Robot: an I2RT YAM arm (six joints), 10 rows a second.
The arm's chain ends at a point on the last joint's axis. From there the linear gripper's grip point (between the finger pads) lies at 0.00 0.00 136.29 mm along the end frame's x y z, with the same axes.
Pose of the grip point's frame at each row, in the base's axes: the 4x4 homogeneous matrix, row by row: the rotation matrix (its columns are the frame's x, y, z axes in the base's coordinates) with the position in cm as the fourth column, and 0 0 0 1 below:
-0.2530 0.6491 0.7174 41.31; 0.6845 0.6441 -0.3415 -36.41; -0.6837 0.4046 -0.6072 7.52; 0 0 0 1
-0.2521 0.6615 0.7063 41.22; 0.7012 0.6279 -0.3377 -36.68; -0.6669 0.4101 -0.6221 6.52; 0 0 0 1
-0.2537 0.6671 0.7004 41.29; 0.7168 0.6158 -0.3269 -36.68; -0.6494 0.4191 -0.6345 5.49; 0 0 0 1
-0.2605 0.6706 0.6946 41.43; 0.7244 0.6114 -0.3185 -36.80; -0.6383 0.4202 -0.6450 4.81; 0 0 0 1
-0.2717 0.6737 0.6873 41.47; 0.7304 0.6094 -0.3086 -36.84; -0.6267 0.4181 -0.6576 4.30; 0 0 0 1
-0.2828 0.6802 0.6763 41.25; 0.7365 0.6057 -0.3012 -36.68; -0.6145 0.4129 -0.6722 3.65; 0 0 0 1
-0.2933 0.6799 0.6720 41.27; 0.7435 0.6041 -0.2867 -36.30; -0.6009 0.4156 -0.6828 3.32; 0 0 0 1
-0.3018 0.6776 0.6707 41.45; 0.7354 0.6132 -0.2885 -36.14; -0.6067 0.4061 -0.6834 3.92; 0 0 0 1
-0.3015 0.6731 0.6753 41.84; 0.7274 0.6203 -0.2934 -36.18; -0.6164 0.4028 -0.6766 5.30; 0 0 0 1
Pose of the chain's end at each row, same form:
-0.2530 0.6491 0.7174 31.53; 0.6845 0.6441 -0.3415 -31.76; -0.6837 0.4046 -0.6072 15.80; 0 0 0 1
-0.2521 0.6615 0.7063 31.59; 0.7012 0.6279 -0.3377 -32.08; -0.6669 0.4101 -0.6221 15.00; 0 0 0 1
-0.2537 0.6671 0.7004 31.74; 0.7168 0.6158 -0.3269 -32.22; -0.6494 0.4191 -0.6345 14.14; 0 0 0 1
-0.2605 0.6706 0.6946 31.96; 0.7244 0.6114 -0.3185 -32.46; -0.6383 0.4202 -0.6450 13.60; 0 0 0 1
-0.2717 0.6737 0.6873 32.10; 0.7304 0.6094 -0.3086 -32.63; -0.6267 0.4181 -0.6576 13.26; 0 0 0 1
-0.2828 0.6802 0.6763 32.03; 0.7365 0.6057 -0.3012 -32.57; -0.6145 0.4129 -0.6722 12.81; 0 0 0 1
-0.2933 0.6799 0.6720 32.11; 0.7435 0.6041 -0.2867 -32.39; -0.6009 0.4156 -0.6828 12.63; 0 0 0 1
-0.3018 0.6776 0.6707 32.31; 0.7354 0.6132 -0.2885 -32.21; -0.6067 0.4061 -0.6834 13.23; 0 0 0 1
-0.3015 0.6731 0.6753 32.64; 0.7274 0.6203 -0.2934 -32.18; -0.6164 0.4028 -0.6766 14.52; 0 0 0 1

